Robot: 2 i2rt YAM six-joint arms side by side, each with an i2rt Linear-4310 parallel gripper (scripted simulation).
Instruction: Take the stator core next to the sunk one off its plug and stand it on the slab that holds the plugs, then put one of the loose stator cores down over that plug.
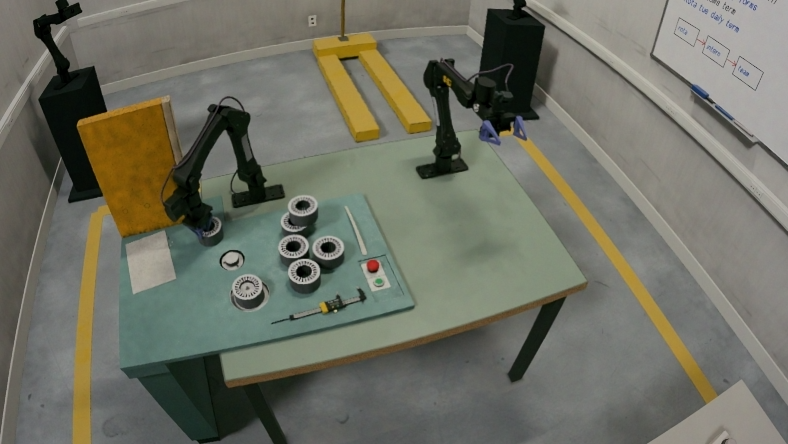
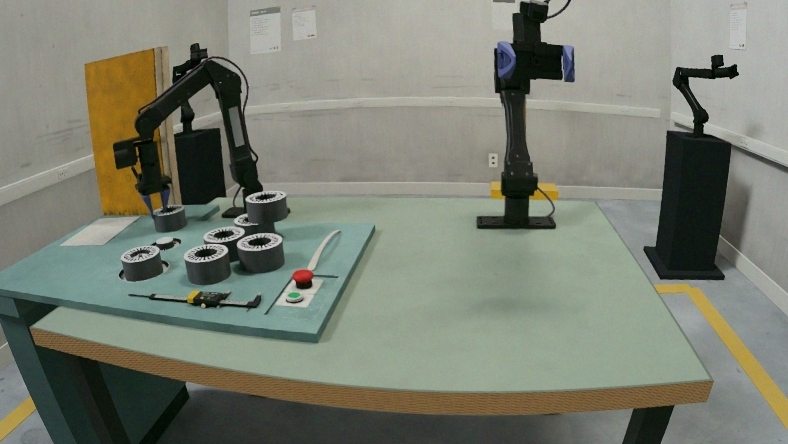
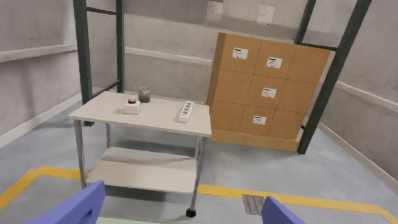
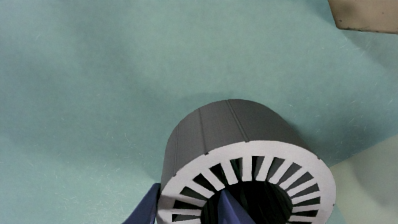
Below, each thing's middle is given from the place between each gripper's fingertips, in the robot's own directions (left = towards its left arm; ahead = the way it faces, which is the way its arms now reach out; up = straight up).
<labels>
The paper sheet (image 1: 149,259) lies 22 cm to the right of my right hand, 4 cm below it and 4 cm ahead of it. From my right hand the other things lie so: orange board (image 1: 132,149): 21 cm above, 18 cm to the right, 13 cm behind.
Now: the orange board 30 cm behind my left hand (image 2: 543,62), 113 cm to the right of it and 14 cm below it. From my left hand the other things lie so: paper sheet 13 cm behind, 117 cm to the right, 39 cm below.
</labels>
